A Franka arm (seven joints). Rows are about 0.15 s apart.
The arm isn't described. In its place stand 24 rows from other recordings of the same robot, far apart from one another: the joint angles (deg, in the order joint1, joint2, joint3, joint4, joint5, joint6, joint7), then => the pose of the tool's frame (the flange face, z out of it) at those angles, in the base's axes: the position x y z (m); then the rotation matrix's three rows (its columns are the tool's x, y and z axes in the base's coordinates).
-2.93, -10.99, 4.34, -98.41, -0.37, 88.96, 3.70 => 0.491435, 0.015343, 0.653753; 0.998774, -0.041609, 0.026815; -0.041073, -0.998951, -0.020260; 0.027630, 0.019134, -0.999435
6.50, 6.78, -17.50, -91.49, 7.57, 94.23, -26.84 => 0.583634, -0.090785, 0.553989; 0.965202, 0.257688, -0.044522; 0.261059, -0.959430, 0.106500; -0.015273, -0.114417, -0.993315
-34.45, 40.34, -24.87, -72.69, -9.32, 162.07, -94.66 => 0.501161, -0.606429, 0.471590; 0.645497, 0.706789, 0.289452; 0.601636, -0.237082, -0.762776; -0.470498, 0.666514, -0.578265
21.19, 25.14, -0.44, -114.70, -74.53, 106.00, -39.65 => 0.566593, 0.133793, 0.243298; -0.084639, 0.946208, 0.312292; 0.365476, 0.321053, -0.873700; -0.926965, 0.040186, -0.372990
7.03, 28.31, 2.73, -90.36, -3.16, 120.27, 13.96 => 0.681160, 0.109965, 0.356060; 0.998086, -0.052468, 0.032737; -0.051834, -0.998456, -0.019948; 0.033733, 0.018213, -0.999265
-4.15, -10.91, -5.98, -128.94, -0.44, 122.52, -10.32 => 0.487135, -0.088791, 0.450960; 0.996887, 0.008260, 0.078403; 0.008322, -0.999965, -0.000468; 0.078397, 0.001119, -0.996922
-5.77, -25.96, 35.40, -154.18, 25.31, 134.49, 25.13 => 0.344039, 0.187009, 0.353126; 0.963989, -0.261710, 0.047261; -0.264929, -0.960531, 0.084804; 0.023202, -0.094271, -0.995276
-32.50, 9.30, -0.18, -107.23, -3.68, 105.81, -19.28 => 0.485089, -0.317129, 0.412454; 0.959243, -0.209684, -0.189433; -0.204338, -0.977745, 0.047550; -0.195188, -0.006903, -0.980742
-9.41, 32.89, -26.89, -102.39, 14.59, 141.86, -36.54 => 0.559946, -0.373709, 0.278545; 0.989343, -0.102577, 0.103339; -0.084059, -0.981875, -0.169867; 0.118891, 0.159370, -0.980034
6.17, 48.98, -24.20, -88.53, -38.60, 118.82, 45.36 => 0.652917, -0.203675, 0.178019; 0.866576, -0.414765, -0.277516; -0.468861, -0.486205, -0.737411; 0.170923, 0.769139, -0.615801
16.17, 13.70, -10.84, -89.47, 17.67, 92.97, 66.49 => 0.609028, 0.098682, 0.498100; 0.416535, -0.889612, -0.187319; -0.857593, -0.452878, 0.243797; -0.301717, 0.059094, -0.951564
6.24, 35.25, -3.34, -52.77, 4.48, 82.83, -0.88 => 0.706178, 0.058982, 0.525149; 0.992577, 0.079196, -0.092299; 0.083032, -0.995803, 0.038488; -0.088863, -0.045866, -0.994987
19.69, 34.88, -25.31, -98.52, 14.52, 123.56, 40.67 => 0.657360, -0.027307, 0.252065; 0.616605, -0.779764, -0.108473; -0.786160, -0.617184, -0.032193; -0.041846, 0.105128, -0.993578
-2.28, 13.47, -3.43, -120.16, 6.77, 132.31, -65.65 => 0.571762, -0.054227, 0.307150; 0.568027, 0.822925, -0.011811; 0.821178, -0.565748, 0.074802; 0.054875, -0.052189, -0.997128
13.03, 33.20, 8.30, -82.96, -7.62, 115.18, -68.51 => 0.669873, 0.233692, 0.351709; -0.031430, 0.999489, 0.005799; 0.998630, 0.031645, -0.041686; -0.041848, 0.004481, -0.999114
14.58, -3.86, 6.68, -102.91, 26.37, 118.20, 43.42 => 0.524288, 0.231261, 0.607661; 0.868135, -0.462766, 0.179416; -0.487583, -0.727604, 0.482550; -0.092764, -0.506399, -0.857295
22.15, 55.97, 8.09, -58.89, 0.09, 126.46, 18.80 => 0.710717, 0.365514, 0.271911; 0.981834, 0.136432, 0.131862; 0.109175, -0.974613, 0.195475; 0.155183, -0.177528, -0.971803
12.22, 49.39, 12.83, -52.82, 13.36, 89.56, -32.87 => 0.694133, 0.282247, 0.367777; 0.605262, 0.726500, -0.325355; 0.795051, -0.531492, 0.292249; 0.039395, -0.435561, -0.899297
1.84, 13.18, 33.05, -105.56, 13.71, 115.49, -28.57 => 0.501756, 0.344343, 0.422345; 0.560354, 0.804975, -0.194985; 0.819556, -0.504859, 0.271009; 0.119716, -0.311662, -0.942621
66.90, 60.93, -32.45, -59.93, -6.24, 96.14, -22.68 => 0.526368, 0.517447, 0.228968; 0.409875, 0.893687, 0.182553; 0.761174, -0.224838, -0.608327; -0.502609, 0.388292, -0.772407
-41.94, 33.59, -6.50, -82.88, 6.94, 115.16, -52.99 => 0.486673, -0.516687, 0.346318; 0.998697, 0.045542, 0.023021; 0.044492, -0.998029, 0.044247; 0.024991, -0.043165, -0.998755
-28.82, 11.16, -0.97, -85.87, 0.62, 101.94, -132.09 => 0.547809, -0.311427, 0.562882; -0.209712, 0.974650, 0.077959; 0.976388, 0.212978, -0.036161; -0.051848, 0.068535, -0.996301
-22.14, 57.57, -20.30, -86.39, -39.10, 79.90, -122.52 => 0.399506, -0.439752, 0.111144; -0.175916, 0.144331, -0.973767; 0.981383, -0.051735, -0.184960; -0.077073, -0.988176, -0.132543
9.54, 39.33, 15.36, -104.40, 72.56, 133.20, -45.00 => 0.576691, 0.276446, 0.167009; 0.992834, 0.097350, -0.069312; 0.111384, -0.543677, 0.831871; 0.043299, -0.833630, -0.550624
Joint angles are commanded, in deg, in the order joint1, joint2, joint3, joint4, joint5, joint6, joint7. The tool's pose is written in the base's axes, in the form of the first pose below.
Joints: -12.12 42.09 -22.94 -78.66 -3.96 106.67 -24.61
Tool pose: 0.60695, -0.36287, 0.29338; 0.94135, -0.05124, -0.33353; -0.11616, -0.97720, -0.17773; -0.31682, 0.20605, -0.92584
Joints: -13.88 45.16 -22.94 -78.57 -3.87 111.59 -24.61
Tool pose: 0.60322, -0.38405, 0.26319; 0.94758, -0.05901, -0.31402; -0.12695, -0.97142, -0.20055; -0.29321, 0.22991, -0.92799
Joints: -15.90 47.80 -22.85 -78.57 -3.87 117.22 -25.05
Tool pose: 0.59745, -0.40714, 0.23801; 0.95800, -0.06177, -0.28003; -0.12935, -0.96461, -0.22976; -0.25593, 0.25633, -0.93209
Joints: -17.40 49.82 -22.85 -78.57 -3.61 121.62 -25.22
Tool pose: 0.59187, -0.42419, 0.21909; 0.96541, -0.06953, -0.25128; -0.13430, -0.95871, -0.25069; -0.22347, 0.27577, -0.93489
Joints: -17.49 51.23 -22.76 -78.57 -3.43 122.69 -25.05
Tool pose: 0.59098, -0.42402, 0.20312; 0.96437, -0.06679, -0.25599; -0.13285, -0.95902, -0.25028; -0.22878, 0.27537, -0.93372
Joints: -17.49 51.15 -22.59 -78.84 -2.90 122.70 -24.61
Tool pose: 0.59078, -0.42218, 0.20149; 0.96397, -0.07988, -0.25373; -0.14280, -0.96015, -0.24025; -0.22443, 0.26782, -0.93697
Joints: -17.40 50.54 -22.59 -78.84 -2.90 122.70 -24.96
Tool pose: 0.59274, -0.42166, 0.20885; 0.96690, -0.07520, -0.24382; -0.13612, -0.96027, -0.24363; -0.21581, 0.26875, -0.93872
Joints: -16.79 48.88 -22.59 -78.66 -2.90 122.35 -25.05
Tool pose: 0.60061, -0.41618, 0.22980; 0.97341, -0.07137, -0.21769; -0.12682, -0.95922, -0.25261; -0.19078, 0.27350, -0.94276
